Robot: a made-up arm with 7 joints.
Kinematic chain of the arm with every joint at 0, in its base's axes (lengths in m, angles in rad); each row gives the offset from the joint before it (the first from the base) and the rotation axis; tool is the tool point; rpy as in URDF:
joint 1: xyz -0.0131 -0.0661 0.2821 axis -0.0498 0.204 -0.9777
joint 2: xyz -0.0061 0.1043 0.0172 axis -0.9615 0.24 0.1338
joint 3: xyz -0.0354 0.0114 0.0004 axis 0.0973 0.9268 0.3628
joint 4: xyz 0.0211 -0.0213 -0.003 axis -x
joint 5: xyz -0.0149 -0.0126 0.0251 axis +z
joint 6: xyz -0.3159 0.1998 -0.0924 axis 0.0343 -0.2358 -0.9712
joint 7: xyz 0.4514 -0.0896 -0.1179 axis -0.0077 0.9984 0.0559
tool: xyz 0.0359 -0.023 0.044 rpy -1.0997 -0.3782 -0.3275
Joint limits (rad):
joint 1: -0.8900..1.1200
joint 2: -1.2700..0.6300
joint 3: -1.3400..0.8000
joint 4: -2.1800..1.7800
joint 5: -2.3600..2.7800
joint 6: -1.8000..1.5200
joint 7: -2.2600..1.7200
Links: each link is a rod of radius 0.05 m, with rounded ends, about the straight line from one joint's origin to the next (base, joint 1, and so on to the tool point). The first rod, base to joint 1, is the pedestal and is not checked.
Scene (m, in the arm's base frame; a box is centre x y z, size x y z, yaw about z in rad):
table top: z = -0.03
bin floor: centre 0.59 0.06 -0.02 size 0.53 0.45 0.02 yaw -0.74
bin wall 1: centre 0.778 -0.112 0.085 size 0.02 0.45 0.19 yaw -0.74
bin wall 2: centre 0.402 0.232 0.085 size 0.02 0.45 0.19 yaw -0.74
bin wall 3: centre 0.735 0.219 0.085 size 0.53 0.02 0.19 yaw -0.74
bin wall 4: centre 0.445 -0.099 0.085 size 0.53 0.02 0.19 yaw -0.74
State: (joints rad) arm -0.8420 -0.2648 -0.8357 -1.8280 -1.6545 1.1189 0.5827
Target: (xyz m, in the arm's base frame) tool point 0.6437 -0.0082 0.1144
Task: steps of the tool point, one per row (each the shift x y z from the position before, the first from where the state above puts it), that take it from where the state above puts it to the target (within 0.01 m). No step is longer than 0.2 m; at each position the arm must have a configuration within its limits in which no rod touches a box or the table.
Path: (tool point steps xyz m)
1: 0.0708 0.1553 0.0073
2: 0.1128 0.1262 0.0179
3: 0.1448 0.0843 0.0273
4: 0.1623 0.0334 0.0356
5: 0.1630 -0.0209 0.0431
6: 0.1460 -0.0727 0.0500
7: 0.1146 -0.0325 -0.0640
8: 0.0962 -0.0553 -0.0874
9: 0.0667 -0.0848 -0.1017

